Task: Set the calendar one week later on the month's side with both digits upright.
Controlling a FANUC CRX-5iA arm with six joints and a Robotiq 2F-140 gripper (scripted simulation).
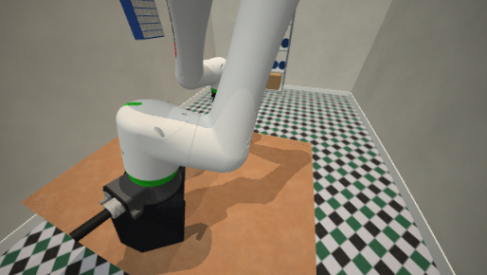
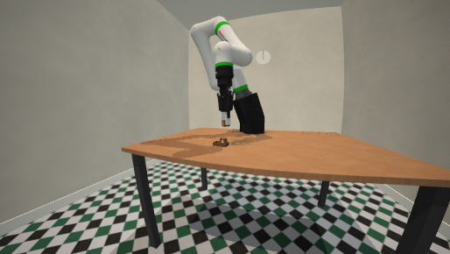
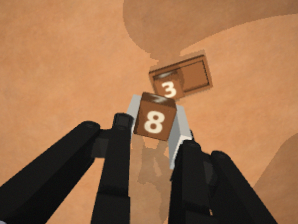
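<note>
Now: hand 140 mm above the brown calendar tray and 30 mm to the left of it. From my hand the other things lie so: brown cube (30 mm below).
</note>
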